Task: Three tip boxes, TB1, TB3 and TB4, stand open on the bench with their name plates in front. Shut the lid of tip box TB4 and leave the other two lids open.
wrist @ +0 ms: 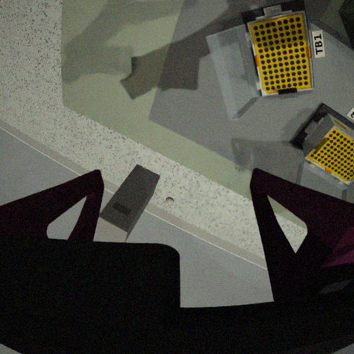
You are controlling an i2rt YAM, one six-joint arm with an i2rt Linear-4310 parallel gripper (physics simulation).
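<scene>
Tip box TB1 (281, 54) stands at the upper right with a yellow dotted rack; its clear lid (231, 75) is open on its left side. Its name plate (318, 44) reads TB1. A second tip box (334, 152) with a yellow rack and an open clear lid (322, 181) is at the right edge; its name plate is mostly cut off. TB4 does not show in the wrist view. My gripper (176, 177) is open and empty, its fingers wide apart, in the lower half of the view, to the lower left of the boxes.
A dark grey block (134, 199) shows between the fingers, near the left one, by the speckled bench's edge. A small round spot (170, 200) lies beside it. A pale green band (112, 92) borders the grey area (192, 107) under the boxes. A dark object (347, 17) is at the top right.
</scene>
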